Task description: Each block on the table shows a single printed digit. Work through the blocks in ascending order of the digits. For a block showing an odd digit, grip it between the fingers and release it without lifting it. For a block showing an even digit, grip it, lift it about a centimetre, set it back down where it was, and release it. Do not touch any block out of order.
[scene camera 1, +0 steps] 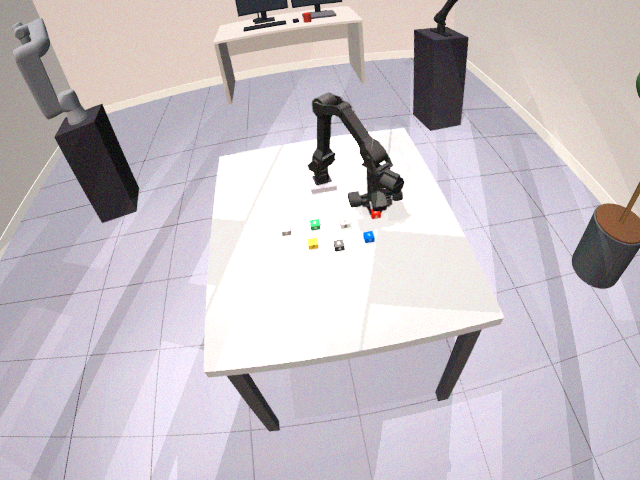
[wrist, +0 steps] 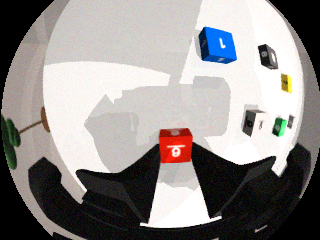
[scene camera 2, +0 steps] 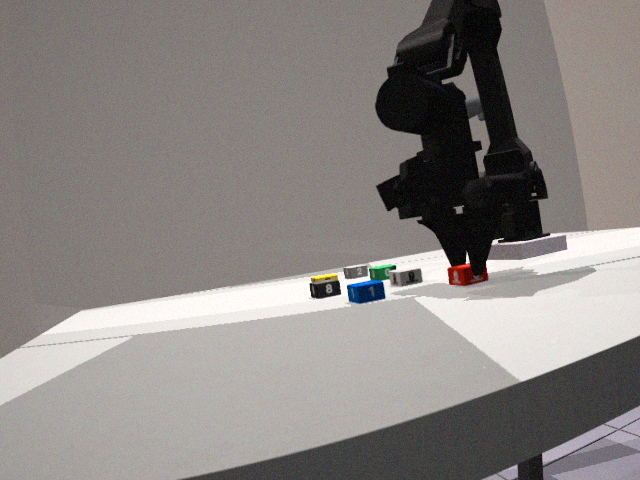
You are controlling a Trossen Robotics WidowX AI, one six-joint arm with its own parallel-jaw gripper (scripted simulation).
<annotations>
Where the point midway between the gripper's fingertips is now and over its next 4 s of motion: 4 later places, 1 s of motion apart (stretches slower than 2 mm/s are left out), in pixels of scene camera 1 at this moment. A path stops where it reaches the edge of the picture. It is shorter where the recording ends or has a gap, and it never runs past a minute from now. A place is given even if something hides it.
My gripper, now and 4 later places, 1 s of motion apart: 375,213; 375,213; 376,196; 324,213; 311,237
</annotations>
